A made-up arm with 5 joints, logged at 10 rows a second.
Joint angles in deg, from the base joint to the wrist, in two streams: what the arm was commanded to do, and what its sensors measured. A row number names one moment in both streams.
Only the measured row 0 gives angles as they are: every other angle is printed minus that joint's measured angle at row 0.
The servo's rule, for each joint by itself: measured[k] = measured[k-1] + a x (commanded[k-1-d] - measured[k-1]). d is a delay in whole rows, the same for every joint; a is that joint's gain. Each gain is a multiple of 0.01, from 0.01 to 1. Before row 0 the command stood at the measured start. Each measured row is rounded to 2 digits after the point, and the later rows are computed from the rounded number. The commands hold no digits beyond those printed.
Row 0, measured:
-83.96 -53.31 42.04 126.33 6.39
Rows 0 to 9, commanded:
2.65 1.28 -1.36 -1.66 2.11
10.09 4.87 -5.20 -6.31 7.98
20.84 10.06 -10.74 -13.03 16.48
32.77 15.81 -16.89 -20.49 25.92
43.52 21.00 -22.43 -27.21 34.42
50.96 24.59 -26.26 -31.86 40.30
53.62 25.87 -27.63 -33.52 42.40
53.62 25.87 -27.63 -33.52 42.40
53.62 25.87 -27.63 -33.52 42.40
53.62 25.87 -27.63 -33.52 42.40
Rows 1 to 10, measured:
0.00 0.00 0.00 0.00 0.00
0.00 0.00 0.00 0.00 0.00
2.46 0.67 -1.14 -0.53 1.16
9.56 2.85 -4.55 -2.38 4.91
20.05 6.60 -9.75 -5.79 11.27
31.88 11.39 -15.75 -10.49 19.33
42.71 16.39 -21.36 -15.84 27.63
50.38 20.65 -25.48 -20.97 34.60
53.39 23.36 -27.29 -24.99 38.89
53.60 24.67 -27.58 -27.72 40.82
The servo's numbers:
d 2
a 0.93 0.52 0.84 0.32 0.55

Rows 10 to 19, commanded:
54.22 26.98 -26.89 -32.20 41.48
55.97 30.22 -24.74 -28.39 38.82
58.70 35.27 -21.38 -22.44 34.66
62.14 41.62 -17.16 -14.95 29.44
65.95 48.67 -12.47 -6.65 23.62
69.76 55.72 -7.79 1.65 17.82
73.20 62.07 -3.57 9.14 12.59
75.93 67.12 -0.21 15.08 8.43
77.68 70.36 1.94 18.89 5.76
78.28 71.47 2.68 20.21 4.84
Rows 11 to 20, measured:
53.62 25.29 -27.62 -29.58 41.69
53.62 25.59 -27.63 -30.84 42.08
54.18 26.31 -27.01 -31.28 41.75
55.84 28.34 -25.10 -30.36 40.14
58.50 31.94 -21.98 -27.83 37.13
61.89 36.97 -17.93 -23.71 32.90
65.67 43.05 -13.34 -18.25 27.80
69.47 49.64 -8.68 -11.88 22.31
72.94 56.10 -4.39 -5.15 16.96
75.72 61.83 -0.88 1.32 12.27

